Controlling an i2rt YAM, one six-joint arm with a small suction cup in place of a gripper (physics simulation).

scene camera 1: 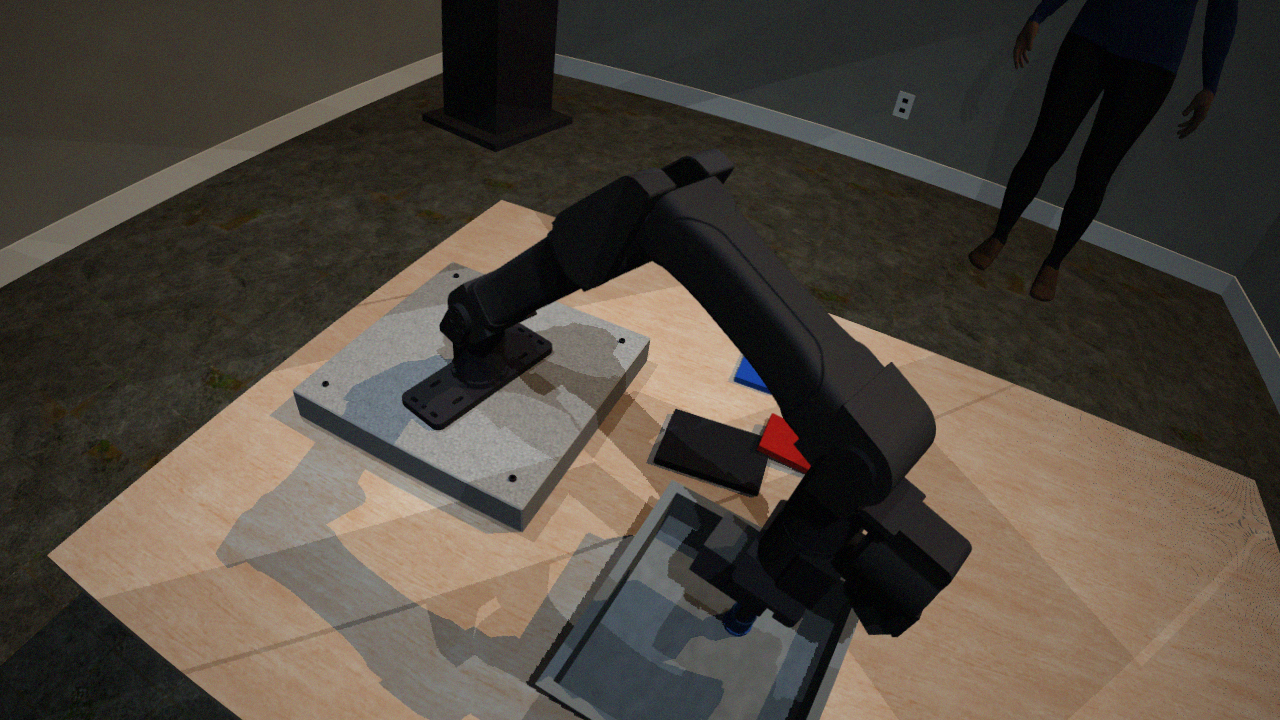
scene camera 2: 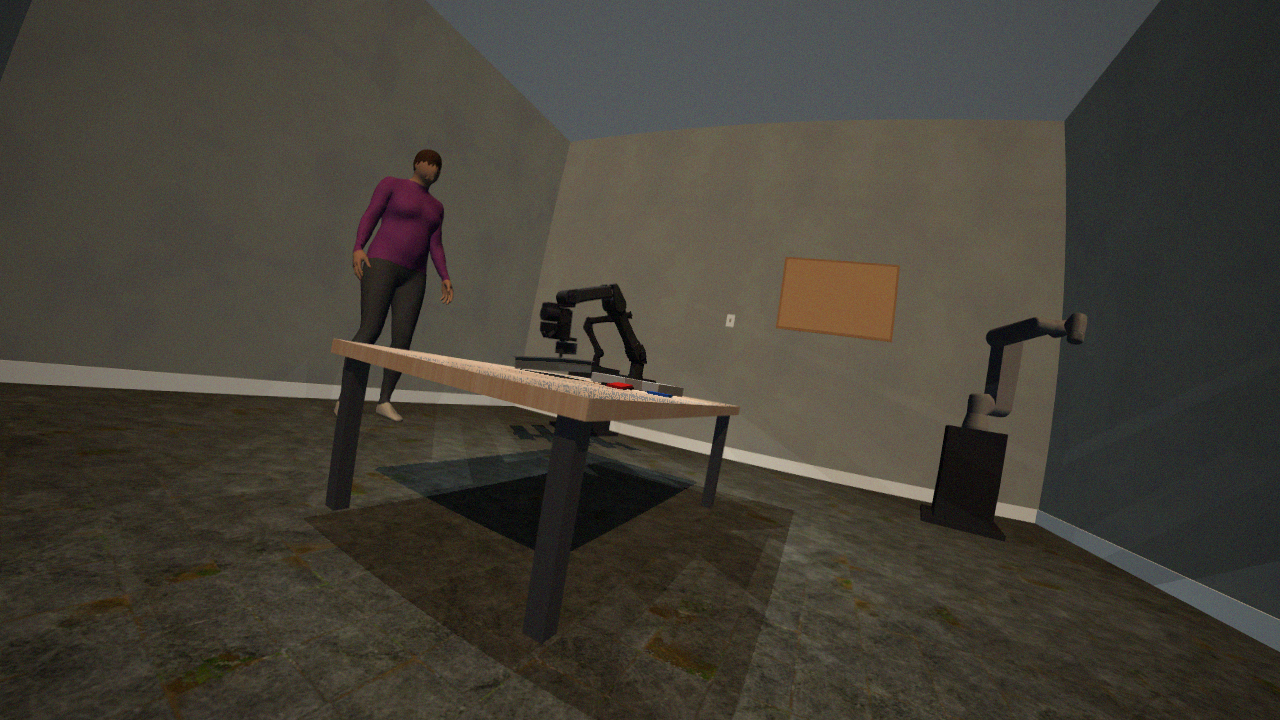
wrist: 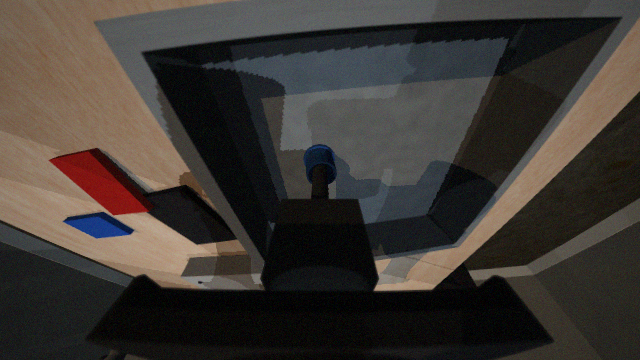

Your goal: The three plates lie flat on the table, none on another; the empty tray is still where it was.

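Pixels of known places: end effector, tool point: point(scene camera 1: 733, 626) point(scene camera 2: 558, 372) point(wrist: 320, 154); arm's base, origin of the base link: point(scene camera 1: 480, 375) point(scene camera 2: 634, 379).
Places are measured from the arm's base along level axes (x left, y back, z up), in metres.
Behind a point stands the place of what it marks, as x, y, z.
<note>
The grey tray point(scene camera 1: 677, 494) {-0.016, -0.300, 0.041} point(scene camera 2: 554, 362) {-0.003, -0.504, 0.009} point(wrist: 300, 20) {-0.052, -0.513, 0.023} hangs raised a little above the table, roughly level. My suction cup point(scene camera 1: 737, 622) point(scene camera 2: 562, 354) {-0.066, -0.416, -0.028} point(wrist: 319, 160) is on the tray's inner floor and holds it. No plate shows in the tray. A black plate point(scene camera 1: 711, 452) {0.121, -0.272, -0.033} point(wrist: 187, 215) {0.125, -0.293, -0.033} lies flat on the table beside the tray. A red plate point(scene camera 1: 783, 443) {0.189, -0.336, -0.026} point(scene camera 2: 617, 385) {0.219, -0.384, -0.033} point(wrist: 100, 182) {0.199, -0.360, -0.029} meets the black plate's corner; whether it overlaps is unclear. A blue plate point(scene camera 1: 751, 376) {0.279, -0.239, -0.034} point(scene camera 2: 660, 394) {0.330, -0.263, -0.038} point(wrist: 98, 226) {0.303, -0.246, -0.034} lies flat, apart from both. My arm partly hides the red and blue plates in scene camera 1.
My arm's base stands on a grey slab point(scene camera 1: 537, 438) {-0.027, -0.122, -0.001} on the wooden table point(scene camera 1: 1074, 519) {0.360, -0.720, -0.043} point(scene camera 2: 501, 380) {0.480, -1.057, -0.047}, close to the black plate. People point(scene camera 1: 1109, 98) point(scene camera 2: 402, 223) stand away from the table. Another arm stands on a dark pedestal point(scene camera 2: 966, 474) on the floor.
</note>
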